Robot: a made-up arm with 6 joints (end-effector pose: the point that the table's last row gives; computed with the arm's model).
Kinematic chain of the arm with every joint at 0, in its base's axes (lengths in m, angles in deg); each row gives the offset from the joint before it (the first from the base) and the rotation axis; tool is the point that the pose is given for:
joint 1: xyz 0 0 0.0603 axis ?
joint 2: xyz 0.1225 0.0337 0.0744 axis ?
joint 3: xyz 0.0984 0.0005 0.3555 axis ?
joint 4: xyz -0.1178 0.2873 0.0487 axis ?
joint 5: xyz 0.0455 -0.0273 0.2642 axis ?
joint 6: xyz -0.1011 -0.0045 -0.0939 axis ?
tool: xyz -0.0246 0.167 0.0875
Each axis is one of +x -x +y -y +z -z.
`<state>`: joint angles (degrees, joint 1 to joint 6).
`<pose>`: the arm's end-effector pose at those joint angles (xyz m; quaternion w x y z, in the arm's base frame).
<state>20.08 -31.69 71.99 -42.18 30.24 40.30</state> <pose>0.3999 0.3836 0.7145 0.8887 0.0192 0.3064 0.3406</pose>
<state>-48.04 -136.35 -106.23 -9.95 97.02 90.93</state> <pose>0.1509 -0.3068 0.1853 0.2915 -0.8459 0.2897 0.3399</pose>
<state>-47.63 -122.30 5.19 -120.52 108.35 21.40</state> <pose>0.2699 -0.7046 0.2659 0.5809 0.1389 -0.4909 0.6343</pose>
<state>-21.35 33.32 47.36 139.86 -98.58 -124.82</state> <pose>0.2727 0.1947 0.7875 0.2096 -0.2719 -0.8804 -0.3272</pose>
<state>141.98 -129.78 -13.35 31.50 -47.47 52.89</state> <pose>0.3558 0.5945 -0.2052 0.0175 -0.2510 0.7497 0.6121</pose>
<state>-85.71 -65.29 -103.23 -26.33 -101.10 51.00</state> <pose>0.5067 -0.4382 0.3670 0.1831 0.1251 0.2543 -0.9414</pose>
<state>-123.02 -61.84 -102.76 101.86 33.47 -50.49</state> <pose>0.3343 -0.3877 0.3327 0.0297 -0.2647 0.2940 0.9179</pose>
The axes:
joint 1: -x
joint 2: +z
joint 3: +y
joint 4: -z
joint 5: +z
joint 6: -x

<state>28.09 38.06 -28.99 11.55 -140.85 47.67</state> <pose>0.1217 0.4971 0.4974 0.5673 -0.1256 0.1608 -0.7978</pose>
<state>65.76 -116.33 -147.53 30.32 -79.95 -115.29</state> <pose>0.4554 -0.0510 0.2834 0.0792 0.0924 0.2480 -0.9611</pose>
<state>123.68 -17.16 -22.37 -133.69 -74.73 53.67</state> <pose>-0.0361 0.1266 -0.5220 0.0984 0.9190 -0.0757 -0.3743</pose>
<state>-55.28 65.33 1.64 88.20 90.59 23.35</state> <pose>-0.3304 -0.5214 0.4858 0.8003 0.2212 -0.3435 0.4388</pose>
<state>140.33 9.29 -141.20 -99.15 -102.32 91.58</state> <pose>0.2894 -0.2143 -0.4471 0.0531 0.3430 0.8468 -0.4031</pose>
